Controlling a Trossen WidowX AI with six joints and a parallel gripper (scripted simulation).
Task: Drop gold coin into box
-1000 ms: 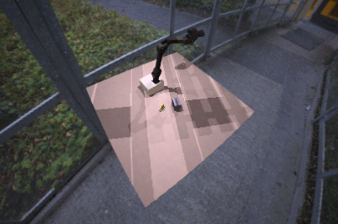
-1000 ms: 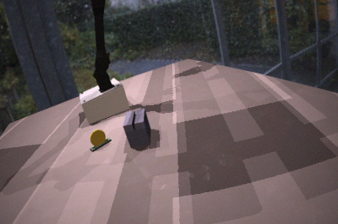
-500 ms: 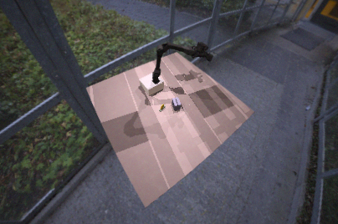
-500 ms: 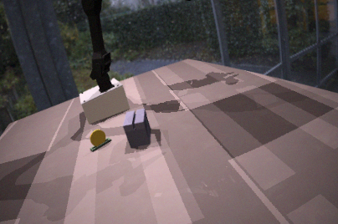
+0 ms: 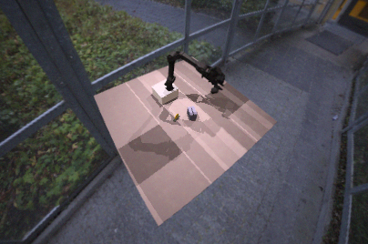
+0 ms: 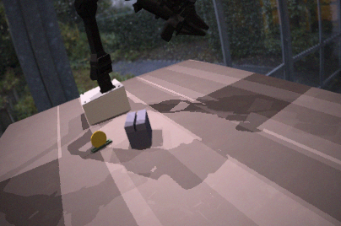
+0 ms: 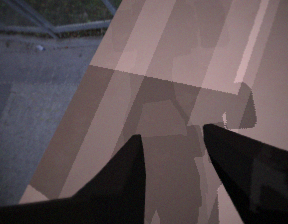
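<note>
My gripper tip is 140 mm past the coin, 360 mm to the left of it and 240 mm above it.
</note>
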